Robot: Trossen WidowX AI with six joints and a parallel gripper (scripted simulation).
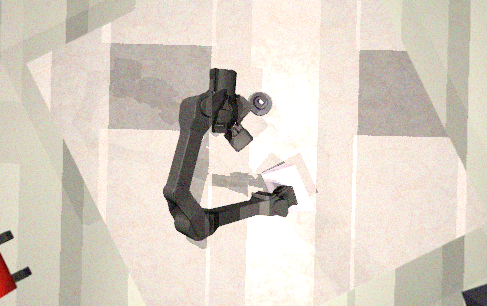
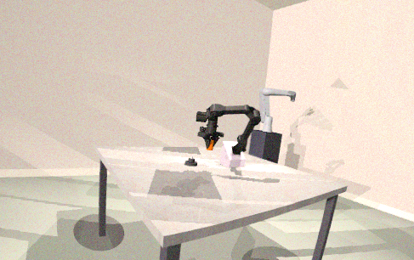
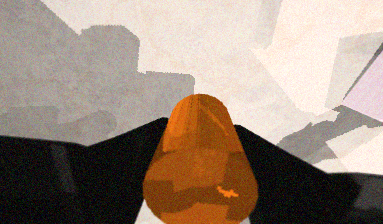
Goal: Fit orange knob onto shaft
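My gripper tip is now 5 cm short of the dark round pedestal, 14 cm to the left of it and 11 cm above it. From my gripper tip the other things lie so: orange knob 3 cm above.
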